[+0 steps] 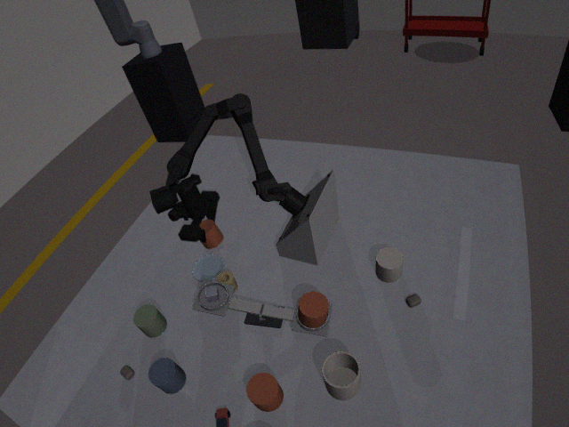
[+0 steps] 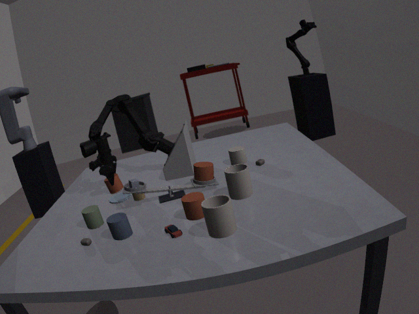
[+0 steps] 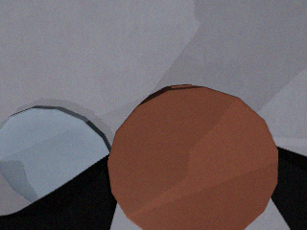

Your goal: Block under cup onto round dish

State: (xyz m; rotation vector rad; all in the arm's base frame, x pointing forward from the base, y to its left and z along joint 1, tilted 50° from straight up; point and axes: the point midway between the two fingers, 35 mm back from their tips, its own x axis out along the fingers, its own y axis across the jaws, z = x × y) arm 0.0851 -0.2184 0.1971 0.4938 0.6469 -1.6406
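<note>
Now: the grey block 230 mm ahead of my gripper tip, 130 mm to the left of it and 40 mm above it. Round my gripper tip: pale blue round dish: 100 mm ahead, 30 mm to the left, 40 mm below; blue cup: 460 mm ahead, 80 mm to the left, 10 mm below; yellowish ring: 160 mm ahead, 120 mm to the left, 20 mm below.
</note>
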